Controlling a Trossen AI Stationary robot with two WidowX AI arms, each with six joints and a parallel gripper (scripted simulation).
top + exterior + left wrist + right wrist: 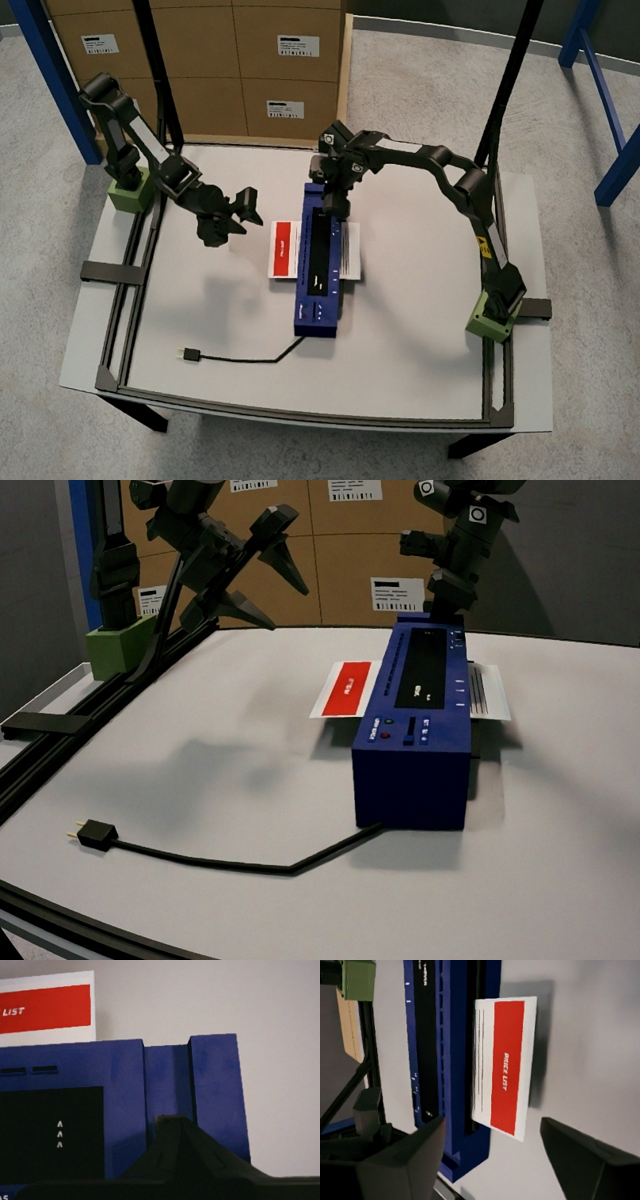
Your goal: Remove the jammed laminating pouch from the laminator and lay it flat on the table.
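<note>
Right now my left hand is 10 mm short of the release key, 10 mm to the left of it and 40 mm above it. The rest, counted from my left hand: plug 490 mm ahead, 170 mm to the right, 90 mm below.
</note>
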